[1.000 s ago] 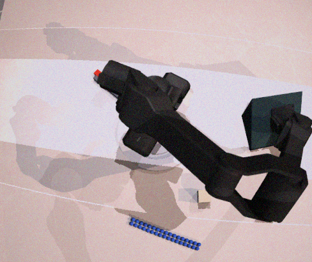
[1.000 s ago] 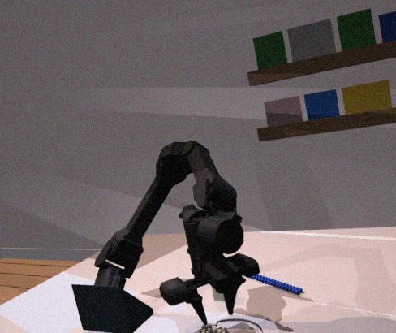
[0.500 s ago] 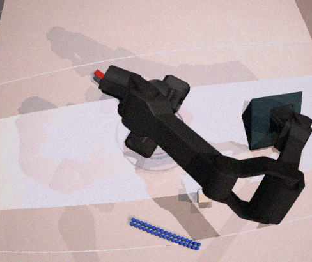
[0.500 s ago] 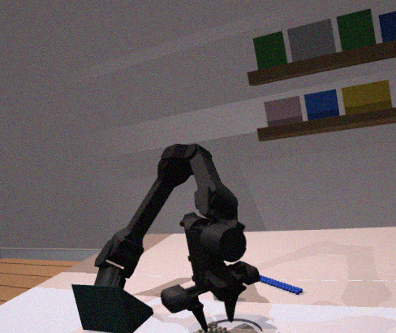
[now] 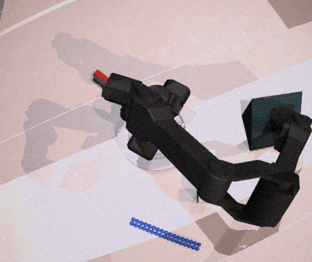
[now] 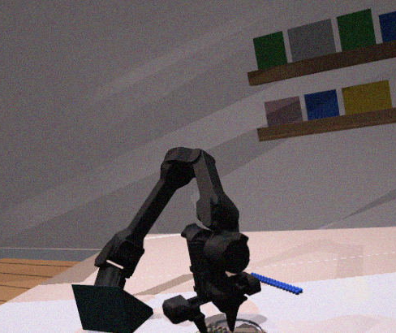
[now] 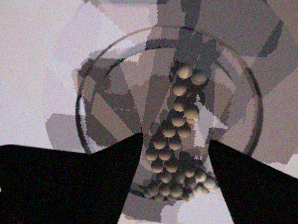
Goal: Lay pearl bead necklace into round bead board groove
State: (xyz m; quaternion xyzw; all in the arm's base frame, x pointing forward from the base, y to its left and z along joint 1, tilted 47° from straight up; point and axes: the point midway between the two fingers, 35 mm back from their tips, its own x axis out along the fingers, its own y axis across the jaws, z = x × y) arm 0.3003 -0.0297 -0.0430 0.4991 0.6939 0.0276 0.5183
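Now: gripper tip 1 cm short of the round bead board and 1 cm above it. The rest, counted from my gripper tip: small beige cube: 19 cm to the left, 7 cm behind; then grey block: 16 cm to the right, 12 cm ahead, 1 cm below.
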